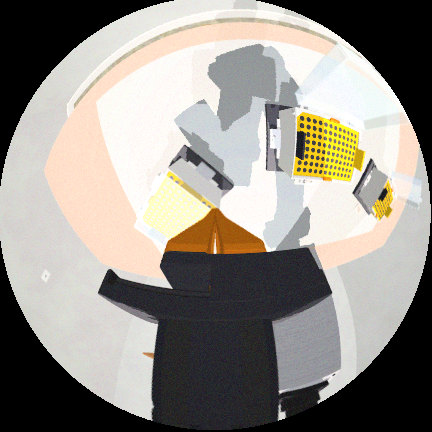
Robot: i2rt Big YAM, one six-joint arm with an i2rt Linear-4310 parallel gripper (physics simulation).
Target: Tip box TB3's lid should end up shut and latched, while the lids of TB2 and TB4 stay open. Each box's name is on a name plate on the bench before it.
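Places are measured from the arm's base along level axes (x ahead, y left, z up), in metres.
Pixels of known places: gripper, fingertip midpoint: (214,213).
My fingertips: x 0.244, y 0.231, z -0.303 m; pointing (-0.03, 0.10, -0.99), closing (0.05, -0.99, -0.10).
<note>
Ahead of a thing's pixels: the offset from my fingertips to its middle. "spot": to the spot under its first point. Level surfaces: height alone.
My gripper (214,213) is shut and empty. Its orange fingertips appear at the right corner of the left tip box @(dz -0.061, dx -0.049, dy +0.057 m) (199,186); contact cannot be told. That box's yellow rack looks pale through a clear lid @(spot: dz -0.022, dx -0.014, dy +0.051 m) (175,207) lying over it; whether it is latched cannot be told. The large tip box @(spot: dz -0.059, dx +0.070, dy -0.081 m) (287,145) right of centre has a bright yellow rack with dark holes, and its clear lid (345,82) stands open. The small tip box @(dz -0.067, dx +0.039, dy -0.391 m) (373,187) at the far right also has its clear lid (411,190) open. The names on the plates cannot be read.
The boxes stand on a white surface with a peach border @(dz -0.102 m) (75,185). Dark name-plate-like pieces lie along the left sides of the large and small boxes and the upper right side of the left box. Grey arm shadows cross the middle. A pale rim curves along the back.
</note>
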